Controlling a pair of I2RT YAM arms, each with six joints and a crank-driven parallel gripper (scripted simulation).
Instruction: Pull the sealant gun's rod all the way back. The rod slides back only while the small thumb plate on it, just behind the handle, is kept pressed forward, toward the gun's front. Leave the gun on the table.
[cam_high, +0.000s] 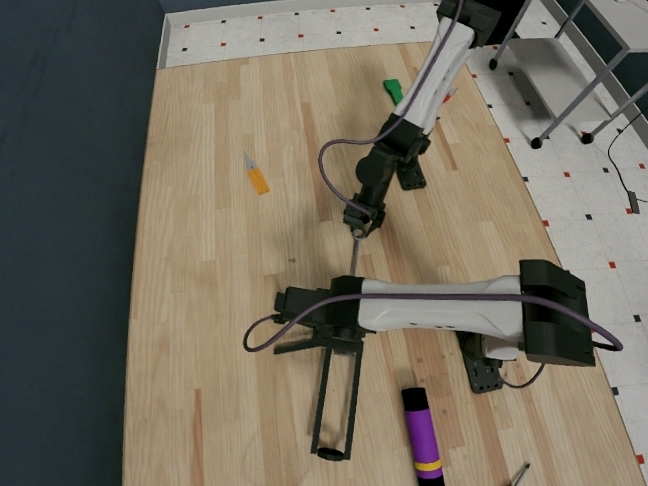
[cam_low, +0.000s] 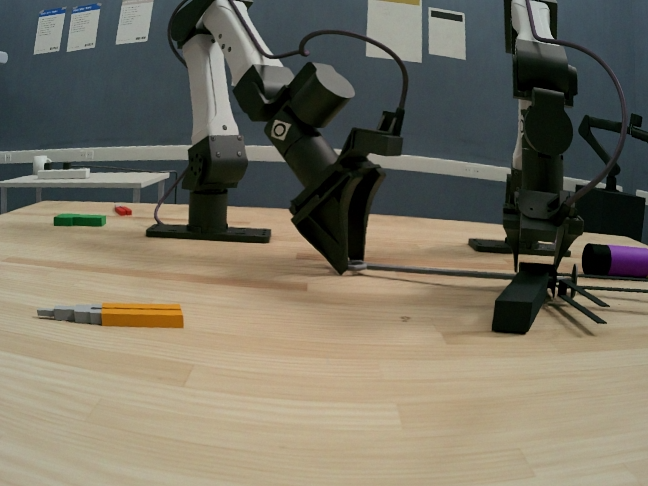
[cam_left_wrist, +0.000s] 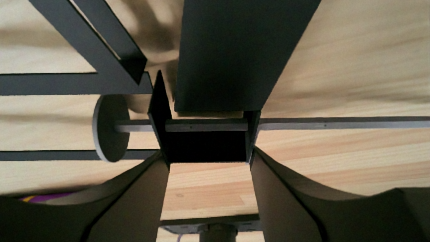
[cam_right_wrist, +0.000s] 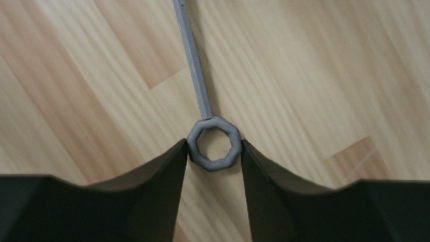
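Note:
Now: left hand 1 cm short of the thumb plate, 3 cm to the left of it and 1 cm above it. Round my left hand: orange-handled knife 18 cm ahead, 49 cm to the right, 2 cm below; purple tube 7 cm behind, 28 cm to the left; grey rod 2 cm behind, 10 cm to the right, 1 cm below.

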